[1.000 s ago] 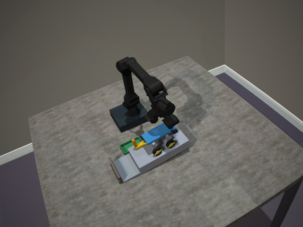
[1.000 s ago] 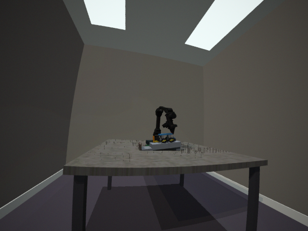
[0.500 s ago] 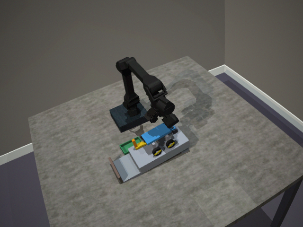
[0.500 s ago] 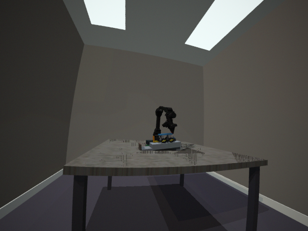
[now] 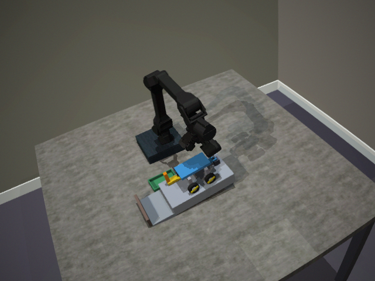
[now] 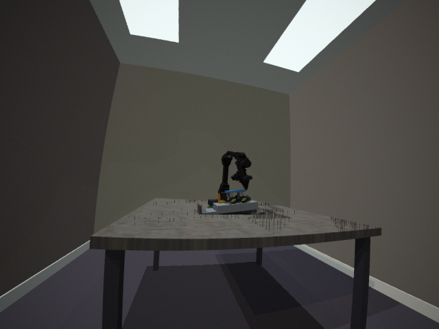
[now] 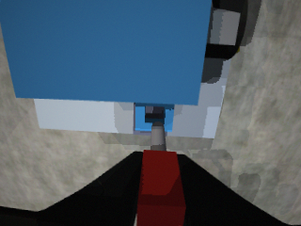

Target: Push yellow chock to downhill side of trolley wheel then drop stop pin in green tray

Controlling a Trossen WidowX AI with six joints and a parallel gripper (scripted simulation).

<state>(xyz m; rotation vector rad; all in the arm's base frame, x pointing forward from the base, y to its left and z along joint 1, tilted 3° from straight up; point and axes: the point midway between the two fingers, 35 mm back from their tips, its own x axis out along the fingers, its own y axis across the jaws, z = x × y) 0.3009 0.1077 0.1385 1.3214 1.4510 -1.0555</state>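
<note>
The green tray is 80 mm behind my gripper tip, 200 mm to the right of it and 170 mm below it. The rest, counted from my gripper tip: red-headed stop pin (right at my gripper tip); then yellow chock (10 mm behind, 170 mm to the right, 80 mm below); then blue-decked trolley (30 mm ahead, 90 mm to the right, 50 mm below).
</note>
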